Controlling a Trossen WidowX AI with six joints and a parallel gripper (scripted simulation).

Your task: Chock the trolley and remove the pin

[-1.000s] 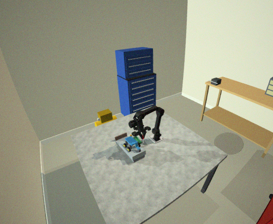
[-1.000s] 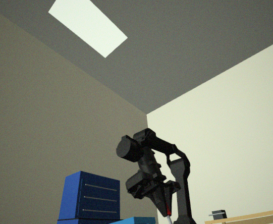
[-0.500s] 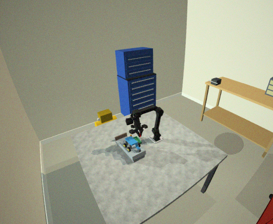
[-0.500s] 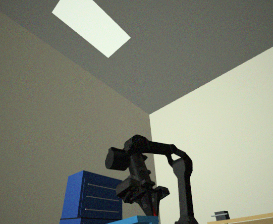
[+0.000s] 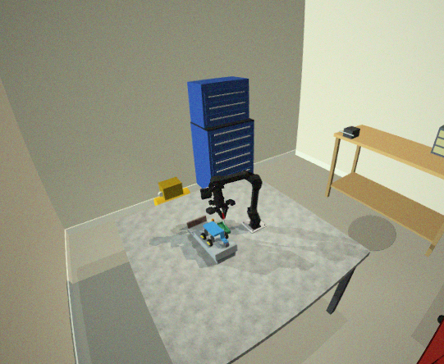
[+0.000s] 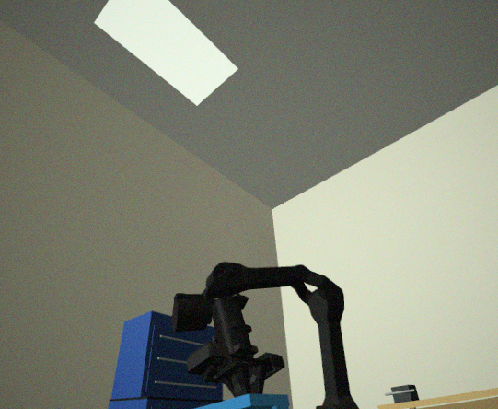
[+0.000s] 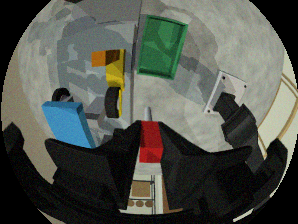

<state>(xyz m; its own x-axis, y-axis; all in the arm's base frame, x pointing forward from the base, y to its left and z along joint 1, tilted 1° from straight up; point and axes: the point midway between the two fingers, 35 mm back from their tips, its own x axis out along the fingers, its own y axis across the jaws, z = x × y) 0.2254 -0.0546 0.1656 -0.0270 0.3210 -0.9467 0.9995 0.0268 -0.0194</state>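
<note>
Right now my gripper tip is 15 cm above the green tray, 6 cm to the left of it and 2 cm past it. From my gripper tip the other things lie so: blue-topped trolley: 10 cm ahead, 6 cm to the left, 3 cm below; then yellow chock: 6 cm below, 5 cm ahead, 3 cm to the right; then red-headed stop pin: right at my gripper tip.
</note>
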